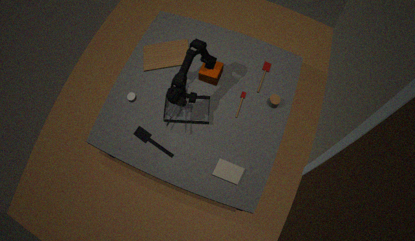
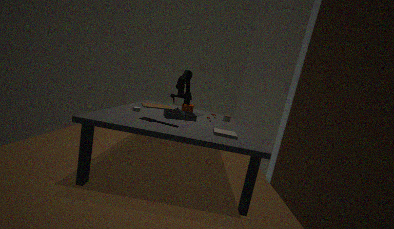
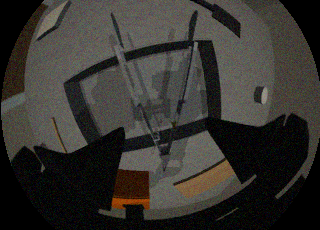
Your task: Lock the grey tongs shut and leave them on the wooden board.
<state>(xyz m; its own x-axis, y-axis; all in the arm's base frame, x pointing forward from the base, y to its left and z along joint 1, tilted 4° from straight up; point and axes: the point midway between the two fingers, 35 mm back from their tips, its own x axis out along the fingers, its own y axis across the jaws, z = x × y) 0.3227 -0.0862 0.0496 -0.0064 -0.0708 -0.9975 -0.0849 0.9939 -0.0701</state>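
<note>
Now: the roasting tin 9 cm below my gripper tip, 3 cm to the left of it and 1 cm ahead of it. Round my gripper tip: black spatula 29 cm ahead, 13 cm to the right, 12 cm below; then wooden board 38 cm behind, 28 cm to the right, 11 cm below; then white puck 39 cm to the right, 10 cm below, 4 cm ahead.
</note>
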